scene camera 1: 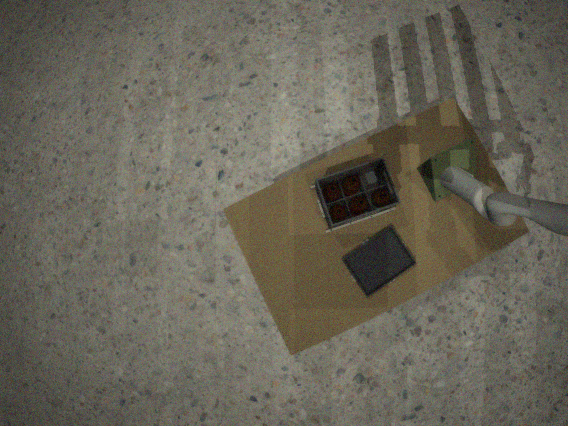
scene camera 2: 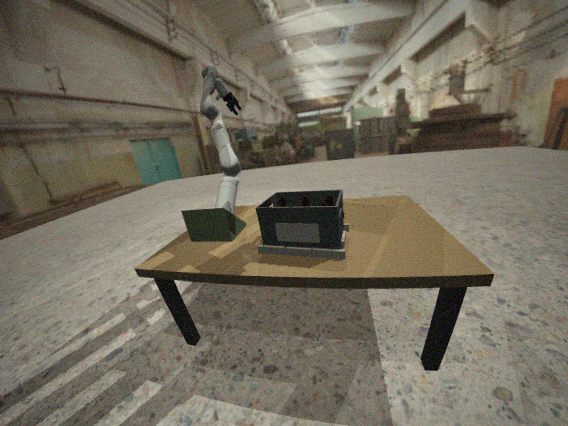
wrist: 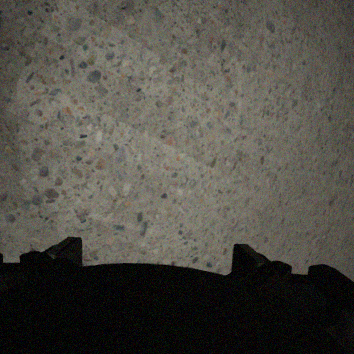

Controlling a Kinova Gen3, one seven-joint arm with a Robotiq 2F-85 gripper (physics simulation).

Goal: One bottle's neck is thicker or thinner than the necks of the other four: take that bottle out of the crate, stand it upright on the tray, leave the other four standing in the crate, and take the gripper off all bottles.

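Frame: origin at the arm's base, x left, y down, z back, level; millimetres.
Seen in the pictures: gripper, between the fingertips: (scene camera 2: 239, 112) (wrist: 156, 258); arm's base, origin of its link: (scene camera 1: 448, 176) (scene camera 2: 223, 217).
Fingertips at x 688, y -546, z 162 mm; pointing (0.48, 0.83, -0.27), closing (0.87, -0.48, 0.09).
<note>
Pixels of each thing's top centre, then the offset from my fingertips to it. "pt": a spot on its surface instead. Level surfaces: height alone.
- dark crate, centre of its top: (scene camera 2: 301, 198) (scene camera 1: 358, 191) dx -765, dy +445, dz -564 mm
- dark tray, a spot on its surface: (scene camera 1: 379, 260) pt dx -479, dy +614, dz -561 mm
- wooden table, height of its surface: dy +620 mm
A dark crate (scene camera 1: 356, 194) (scene camera 2: 301, 225) with six compartments stands on the table. Five brown bottles stand in it; in the first scene view I see bottles at the left (scene camera 1: 331, 191), the upper middle (scene camera 1: 351, 185), the lower left (scene camera 1: 338, 212), the lower middle (scene camera 1: 358, 204) and the lower right (scene camera 1: 382, 196). The upper right compartment holds no bottle. The necks are too small and blurred to compare. The dark tray (scene camera 1: 379, 260) lies flat beside the crate and bears no bottle. My gripper (scene camera 2: 237, 111) (wrist: 156, 258) is open and empty, high above the table.
A green wedge-shaped block (scene camera 1: 440, 192) (scene camera 2: 210, 225) stands near the arm's base (scene camera 1: 457, 179) (scene camera 2: 226, 195) on the wooden table (scene camera 1: 280, 280) (scene camera 2: 400, 240). Light strips run along the crate's foot. The wrist view shows speckled floor (wrist: 150, 125).
</note>
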